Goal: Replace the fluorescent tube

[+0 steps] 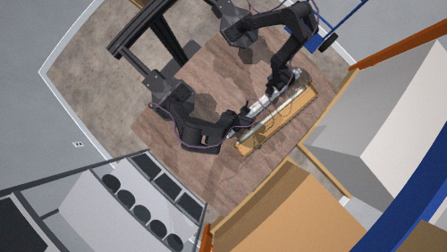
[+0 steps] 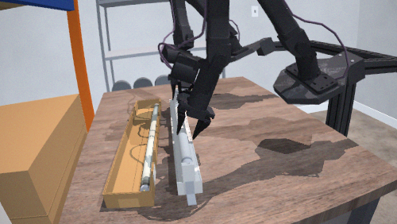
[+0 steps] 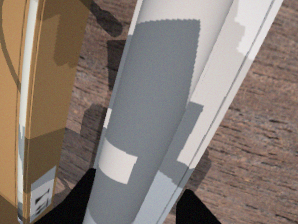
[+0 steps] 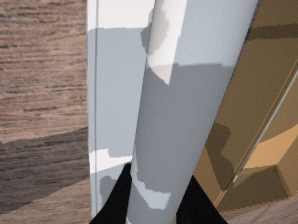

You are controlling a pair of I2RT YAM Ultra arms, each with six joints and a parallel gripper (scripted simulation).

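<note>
The LED tube lies 1 cm behind my left hand and 12 cm to the right of it. The rest, counted from my left hand: old fluorescent tube: 9 cm ahead, 12 cm to the right, 5 cm below; then carton: 13 cm ahead, 13 cm to the right, 5 cm below; then grey light fixture: 1 cm behind, 12 cm to the right, 1 cm below.
</note>
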